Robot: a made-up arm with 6 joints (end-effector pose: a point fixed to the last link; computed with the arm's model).
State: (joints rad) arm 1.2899 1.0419 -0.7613 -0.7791 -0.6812 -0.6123
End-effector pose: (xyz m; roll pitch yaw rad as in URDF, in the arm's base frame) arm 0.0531 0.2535 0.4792 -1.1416 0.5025 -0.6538
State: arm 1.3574 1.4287 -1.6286 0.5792 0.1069 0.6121
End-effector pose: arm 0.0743 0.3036 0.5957 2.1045 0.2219 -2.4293
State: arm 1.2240 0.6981 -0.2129 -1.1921 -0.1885 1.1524
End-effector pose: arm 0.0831 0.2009 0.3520 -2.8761 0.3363 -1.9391
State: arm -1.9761 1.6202 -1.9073 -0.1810 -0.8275 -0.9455
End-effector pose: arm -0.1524 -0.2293 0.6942 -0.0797 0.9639 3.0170
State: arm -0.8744 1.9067 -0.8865 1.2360 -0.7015 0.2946
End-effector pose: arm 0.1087 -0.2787 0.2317 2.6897 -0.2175 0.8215
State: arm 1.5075 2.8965 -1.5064 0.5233 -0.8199 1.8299
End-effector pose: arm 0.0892 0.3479 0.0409 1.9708 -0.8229 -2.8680
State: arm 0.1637 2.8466 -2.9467 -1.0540 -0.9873 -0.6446
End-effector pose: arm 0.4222 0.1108 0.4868 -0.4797 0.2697 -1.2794
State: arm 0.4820 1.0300 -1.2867 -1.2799 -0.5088 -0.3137
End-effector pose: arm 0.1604 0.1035 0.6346 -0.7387 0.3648 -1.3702
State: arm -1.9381 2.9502 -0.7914 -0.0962 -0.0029 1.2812
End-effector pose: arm -0.0863 -0.0057 -0.0187 -1.8262 -0.7887 -0.8251
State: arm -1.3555 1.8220 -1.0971 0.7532 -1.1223 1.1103
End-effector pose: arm -0.0495 -0.3410 0.3726 1.6435 -0.0468 0.4745
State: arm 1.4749 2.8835 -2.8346 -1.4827 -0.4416 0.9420
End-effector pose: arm 0.0267 0.5131 0.4200 -2.1848 0.7271 -0.9863
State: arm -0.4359 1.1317 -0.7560 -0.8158 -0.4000 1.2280
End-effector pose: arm 0.2226 -0.1313 0.4499 2.8534 0.4841 2.4887
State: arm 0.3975 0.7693 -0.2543 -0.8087 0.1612 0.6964
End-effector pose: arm 0.1986 0.0316 0.3194 -2.6597 0.1502 -2.9488
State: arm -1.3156 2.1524 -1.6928 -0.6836 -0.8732 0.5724
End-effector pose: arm 0.0903 -0.4074 0.4341 -2.8930 0.9952 2.1449
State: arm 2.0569 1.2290 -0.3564 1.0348 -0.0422 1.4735
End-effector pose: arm -0.0873 0.2117 0.2322 1.8688 -1.2845 -2.1436
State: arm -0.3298 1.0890 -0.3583 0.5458 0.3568 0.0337
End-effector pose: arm 0.1625 -0.0627 0.2483 3.0874 -0.4557 2.4436
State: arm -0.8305 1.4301 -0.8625 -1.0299 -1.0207 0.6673
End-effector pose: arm 0.1971 -0.1855 0.4315 -2.6746 0.8347 3.0727
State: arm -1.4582 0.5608 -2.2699 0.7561 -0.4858 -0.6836
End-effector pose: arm -0.1071 0.3062 0.7151 0.6703 0.2197 -1.0109
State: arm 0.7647 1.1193 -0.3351 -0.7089 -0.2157 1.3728
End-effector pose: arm 0.1849 0.1457 0.2927 2.8687 -0.1100 -2.7995
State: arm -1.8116 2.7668 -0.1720 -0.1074 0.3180 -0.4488
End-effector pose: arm -0.0340 0.1354 0.1399 1.0169 -0.9705 -2.0662
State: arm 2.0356 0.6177 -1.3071 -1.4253 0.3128 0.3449
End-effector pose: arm 0.0274 0.0950 0.6931 -1.2783 1.1564 -0.5999
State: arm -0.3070 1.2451 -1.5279 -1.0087 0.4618 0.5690
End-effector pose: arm 0.1908 -0.1535 0.6229 -2.4759 0.7897 2.5034
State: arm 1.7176 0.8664 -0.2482 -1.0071 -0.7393 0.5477
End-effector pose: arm -0.0626 0.2173 0.3582 -2.5806 0.6252 -0.8260
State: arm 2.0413 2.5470 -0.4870 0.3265 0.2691 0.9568
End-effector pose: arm 0.0050 0.0407 0.0546 -1.6222 -0.7176 2.8945
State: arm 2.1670 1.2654 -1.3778 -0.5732 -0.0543 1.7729
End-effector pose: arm -0.1264 0.2767 0.5971 2.0602 0.2482 -1.6557
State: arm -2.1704 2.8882 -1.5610 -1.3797 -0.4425 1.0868
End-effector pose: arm -0.2237 -0.2854 0.0297 -2.9990 -0.3922 1.3233
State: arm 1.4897 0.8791 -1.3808 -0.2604 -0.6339 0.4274
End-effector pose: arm 0.0187 0.1046 0.7098 0.7294 1.2698 2.1548
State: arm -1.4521 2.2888 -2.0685 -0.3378 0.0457 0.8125
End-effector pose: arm -0.0175 -0.4669 0.4177 2.9242 0.3261 1.1959
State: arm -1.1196 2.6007 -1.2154 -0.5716 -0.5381 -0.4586
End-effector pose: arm 0.1071 -0.2929 0.0693 -2.2967 -0.1345 2.6700
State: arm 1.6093 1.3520 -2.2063 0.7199 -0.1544 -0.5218
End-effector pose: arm 0.0059 0.1422 0.7821 1.4654 1.1701 2.8395
